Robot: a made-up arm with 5 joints.
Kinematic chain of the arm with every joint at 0, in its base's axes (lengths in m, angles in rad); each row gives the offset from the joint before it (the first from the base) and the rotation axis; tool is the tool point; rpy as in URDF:
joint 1: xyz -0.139 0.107 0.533 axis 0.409 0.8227 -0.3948
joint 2: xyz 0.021 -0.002 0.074 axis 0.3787 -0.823 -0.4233
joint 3: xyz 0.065 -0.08 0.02 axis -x
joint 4: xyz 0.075 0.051 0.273 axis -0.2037 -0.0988 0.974
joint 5: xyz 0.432 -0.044 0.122 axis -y
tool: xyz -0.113 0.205 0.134 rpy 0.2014 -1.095 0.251
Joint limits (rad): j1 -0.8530..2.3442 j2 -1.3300..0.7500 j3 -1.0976..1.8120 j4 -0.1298..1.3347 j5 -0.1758..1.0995
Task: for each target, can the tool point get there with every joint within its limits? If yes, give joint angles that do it. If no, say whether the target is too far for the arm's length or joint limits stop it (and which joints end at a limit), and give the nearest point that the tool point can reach.
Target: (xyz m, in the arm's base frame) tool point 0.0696 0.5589 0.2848
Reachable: yes | joints 1.2090 0.1254 1.4847 0.9276 0.1026
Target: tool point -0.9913 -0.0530 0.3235
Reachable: no: joint limits stop it (at a limit: joint 2, joint 3, joint 5) | nearest point -0.6824 0.0463 0.3720 | short by 0.328 m
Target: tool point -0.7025 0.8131 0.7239
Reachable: no: joint limits stop it (at a limit: joint 1, joint 5) | nearest point -0.5249 0.6189 0.7412 | short by 0.264 m
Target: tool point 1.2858 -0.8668 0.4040
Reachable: no: too far | nearest point 0.5637 -0.3941 0.4761 | short by 0.866 m
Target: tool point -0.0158 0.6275 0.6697
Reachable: yes | joints 0.5236 -0.6883 0.6604 1.1285 0.1392
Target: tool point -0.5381 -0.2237 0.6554
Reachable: no: joint limits stop it (at a limit: joint 1, joint 2, joint 3, joint 4) | nearest point -0.5681 -0.2108 0.7650 | short by 0.114 m
